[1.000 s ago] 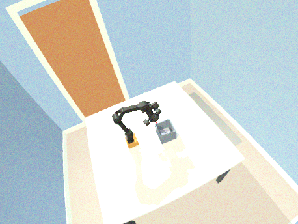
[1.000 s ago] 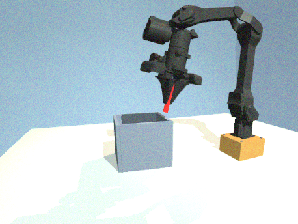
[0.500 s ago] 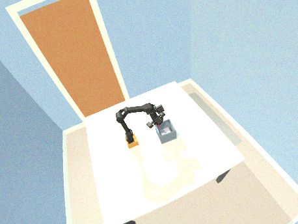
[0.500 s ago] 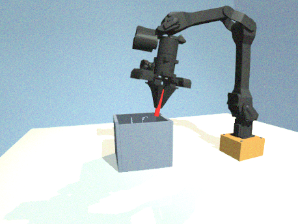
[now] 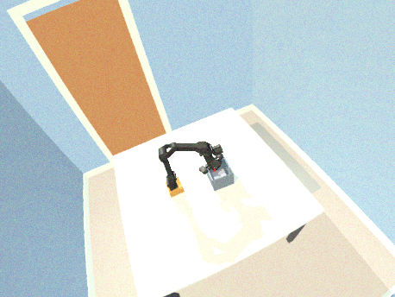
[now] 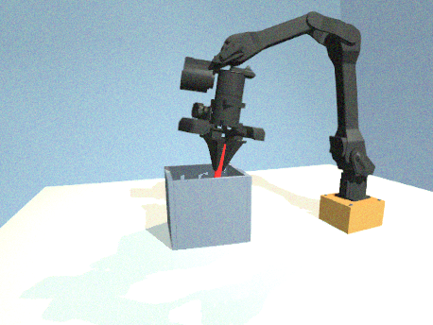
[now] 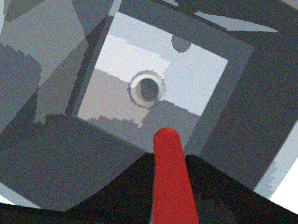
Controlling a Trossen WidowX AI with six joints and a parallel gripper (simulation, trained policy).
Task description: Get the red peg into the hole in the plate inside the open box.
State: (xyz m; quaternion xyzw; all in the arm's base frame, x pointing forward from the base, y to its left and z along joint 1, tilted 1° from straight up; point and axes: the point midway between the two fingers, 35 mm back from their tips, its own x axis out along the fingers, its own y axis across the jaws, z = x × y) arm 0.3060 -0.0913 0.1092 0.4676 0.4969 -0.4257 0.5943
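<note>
My gripper tip is now 90 mm above the plate, 30 mm short of it and 10 mm to the left of it. From my gripper tip the other things lie so: red peg 20 mm above.
</note>
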